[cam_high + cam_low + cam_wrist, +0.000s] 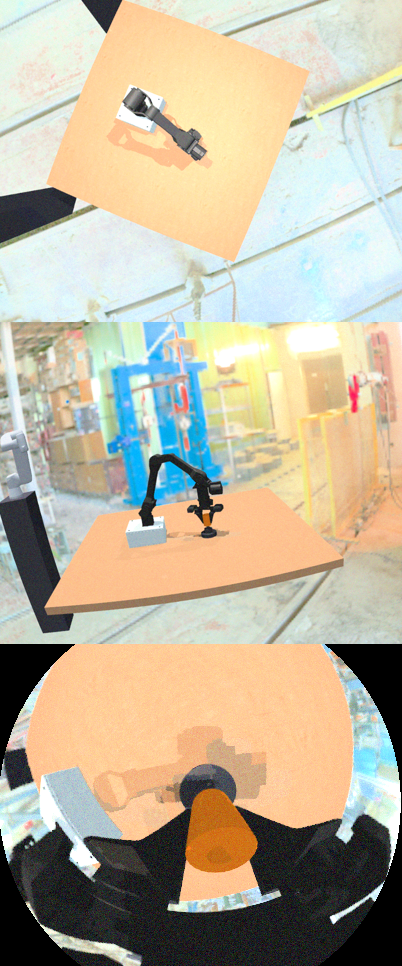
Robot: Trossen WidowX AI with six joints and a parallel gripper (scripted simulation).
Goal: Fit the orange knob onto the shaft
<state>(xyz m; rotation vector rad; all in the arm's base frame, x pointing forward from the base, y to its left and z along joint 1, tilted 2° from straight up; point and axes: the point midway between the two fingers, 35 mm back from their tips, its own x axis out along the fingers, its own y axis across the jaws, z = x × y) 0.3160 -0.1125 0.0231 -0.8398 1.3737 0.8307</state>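
Right now the orange knob is 20 mm above my gripper tip. Also, from my gripper tip: dark round pedestal 40 mm below.
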